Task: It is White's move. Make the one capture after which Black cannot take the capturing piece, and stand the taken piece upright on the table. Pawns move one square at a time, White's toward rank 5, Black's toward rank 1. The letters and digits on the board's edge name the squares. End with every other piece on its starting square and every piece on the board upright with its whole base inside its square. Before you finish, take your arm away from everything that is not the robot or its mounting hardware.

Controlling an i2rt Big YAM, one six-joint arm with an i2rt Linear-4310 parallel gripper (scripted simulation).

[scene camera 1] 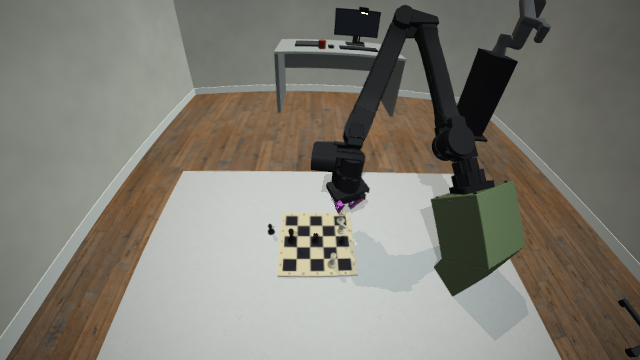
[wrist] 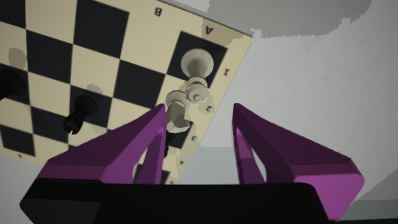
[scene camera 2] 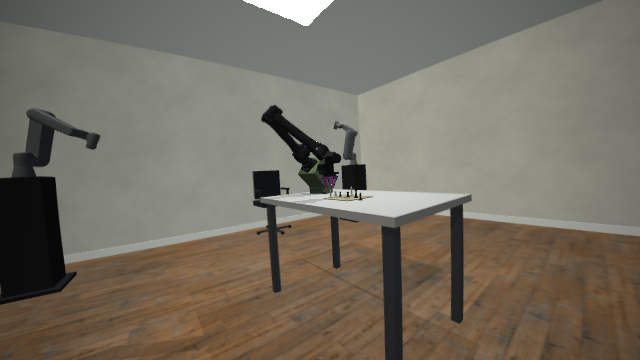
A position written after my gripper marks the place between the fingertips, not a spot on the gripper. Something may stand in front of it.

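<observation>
There is a black pawn (wrist: 85,105) here. A chessboard (scene camera 1: 303,259) (wrist: 128,64) is part of the scene too, visible to me in both of those views, and so is my gripper (scene camera 1: 343,209) (wrist: 199,112).
</observation>
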